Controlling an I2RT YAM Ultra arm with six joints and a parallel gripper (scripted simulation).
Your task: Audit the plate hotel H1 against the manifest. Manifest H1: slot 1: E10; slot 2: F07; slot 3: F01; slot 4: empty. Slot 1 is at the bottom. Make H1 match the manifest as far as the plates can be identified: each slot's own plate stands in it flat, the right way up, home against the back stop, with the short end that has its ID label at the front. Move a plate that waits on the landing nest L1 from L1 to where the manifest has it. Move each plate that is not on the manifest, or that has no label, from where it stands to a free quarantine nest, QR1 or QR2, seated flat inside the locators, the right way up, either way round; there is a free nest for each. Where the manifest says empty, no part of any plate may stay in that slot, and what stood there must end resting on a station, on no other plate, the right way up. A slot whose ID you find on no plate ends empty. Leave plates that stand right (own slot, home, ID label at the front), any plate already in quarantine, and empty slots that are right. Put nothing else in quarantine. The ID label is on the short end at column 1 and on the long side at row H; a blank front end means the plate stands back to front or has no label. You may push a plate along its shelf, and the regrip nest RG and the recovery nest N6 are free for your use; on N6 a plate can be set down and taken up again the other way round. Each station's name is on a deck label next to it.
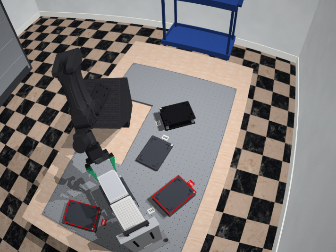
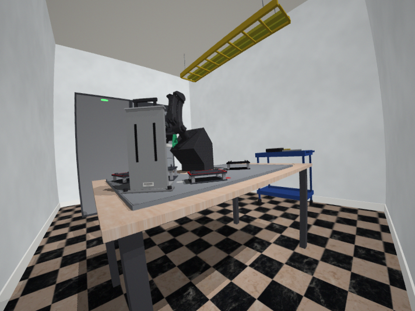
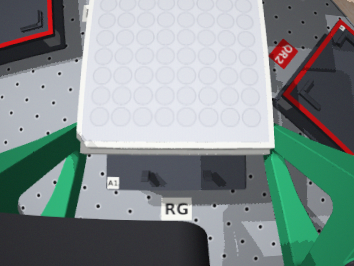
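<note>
Now: the RG nest 40 mm ahead of my hand, 30 mm to the right of it and 120 mm below it. The rest, counted from my hand: grey plate hotel H1: 250 mm ahead, 190 mm to the right, 30 mm below; then red-framed quarantine nest QR2: 80 mm behind, 200 mm to the right, 140 mm below; then H1 deck label: 200 mm ahead, 30 mm to the right, 180 mm below.
</note>
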